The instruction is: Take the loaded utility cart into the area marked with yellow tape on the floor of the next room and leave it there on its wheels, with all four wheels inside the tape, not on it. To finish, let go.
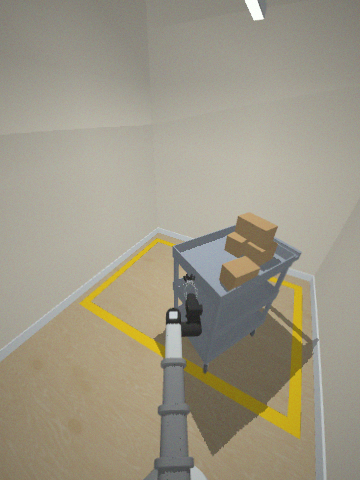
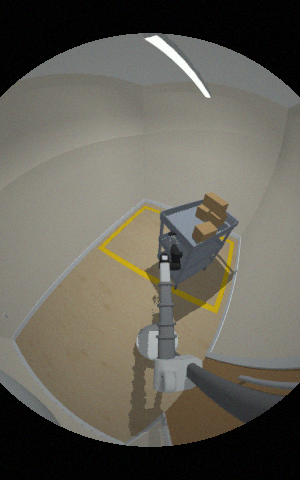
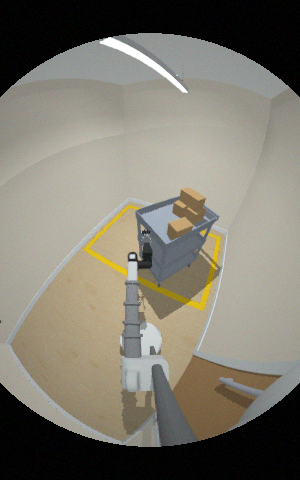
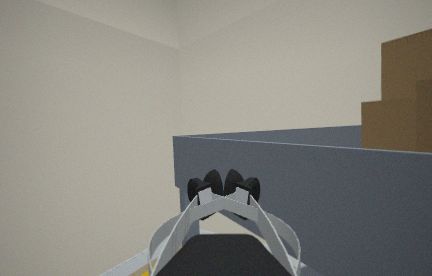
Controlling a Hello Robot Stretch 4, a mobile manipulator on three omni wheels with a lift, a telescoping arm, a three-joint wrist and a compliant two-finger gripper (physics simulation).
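Places are measured from the robot's base along level axes (x ahead, y left, z up), in metres.
Pixels of known places: gripper, between the fingertips: (image 1: 188, 274) (image 2: 171, 231) (image 3: 145, 229) (image 4: 223, 184); robot's base, origin of its link: (image 2: 156, 340) (image 3: 141, 339).
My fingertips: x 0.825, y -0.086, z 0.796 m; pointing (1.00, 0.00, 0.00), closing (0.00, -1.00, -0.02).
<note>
Ahead of a thing's pixels: the offset from my fingertips to its top centre.
The grey utility cart (image 1: 237, 320) (image 2: 197, 260) (image 3: 177, 257) (image 4: 325, 200) stands upright, turned at an angle to the yellow tape (image 1: 294, 425) (image 2: 216, 307) (image 3: 202, 304) (image 4: 146, 274). Its nearest wheel @(dx -0.159, dy -0.144, dz -0.723 m) (image 1: 205, 369) is at the inner edge of the near tape strip; whether it touches the tape is hard to tell. Another wheel @(dx +0.098, dy -0.589, dz -0.723 m) (image 1: 253, 332) is inside. The other two are hidden. Several brown boxes @(dx +0.238, dy -0.422, dz +0.207 m) (image 1: 256, 227) (image 2: 216, 204) (image 3: 192, 199) (image 4: 407, 90) sit on its top tray. My gripper (image 1: 189, 276) (image 2: 172, 233) (image 3: 146, 232) (image 4: 223, 184) is shut and empty, its tips at the cart's near end, below the rim; contact is unclear.
Walls with white baseboards (image 1: 45, 327) stand close behind the taped area and along its left and right sides. My wheeled base (image 2: 157, 342) (image 3: 142, 338) is outside the near tape strip. A brown surface with a grey bar (image 2: 265, 382) (image 3: 240, 386) lies at the lower right.
</note>
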